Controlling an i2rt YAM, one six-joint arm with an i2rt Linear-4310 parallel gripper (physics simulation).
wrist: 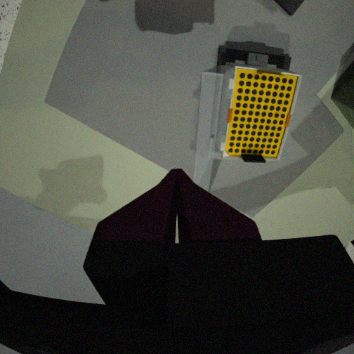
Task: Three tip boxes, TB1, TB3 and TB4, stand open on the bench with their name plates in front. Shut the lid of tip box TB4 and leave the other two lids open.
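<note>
One tip box (260, 112) shows at the upper right in the wrist view, with a yellow tip rack full of dark round holes, orange marks on its sides and a black tab at its lower edge. A pale, see-through panel (207, 120), which looks like its lid, stands edge-on along the box's left side, and the rack is uncovered. No name plate can be read, so I cannot tell which box this is. My gripper (176, 177) is shut and empty, its tips below and left of the box, near the panel's lower end. The other boxes cannot be made out.
A dark grey stepped piece (257, 58) adjoins the box's upper end. A dark object (345, 82) shows at the right edge, and another dark corner (291, 5) at the top right. Shadows and pale light patches cross the bench (125, 90).
</note>
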